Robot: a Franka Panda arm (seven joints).
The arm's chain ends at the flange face. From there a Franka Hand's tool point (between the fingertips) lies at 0.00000 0.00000 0.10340 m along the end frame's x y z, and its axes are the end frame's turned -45 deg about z.
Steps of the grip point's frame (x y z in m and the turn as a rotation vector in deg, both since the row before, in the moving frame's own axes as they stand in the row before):
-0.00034 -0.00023 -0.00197 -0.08 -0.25 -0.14
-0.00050 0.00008 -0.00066 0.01 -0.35 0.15
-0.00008 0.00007 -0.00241 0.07 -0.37 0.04
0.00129 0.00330 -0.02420 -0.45 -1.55 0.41
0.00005 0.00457 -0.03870 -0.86 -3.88 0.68
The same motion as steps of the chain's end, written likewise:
-0.00019 -0.00034 -0.00197 -0.23 -0.12 -0.14
0.00016 -0.00002 -0.00066 -0.24 -0.25 0.15
0.00055 -0.00028 -0.00241 -0.21 -0.31 0.04
0.00466 -0.00113 -0.02416 -1.41 -0.78 0.41
0.00715 -0.00282 -0.03845 -3.35 -2.14 0.68

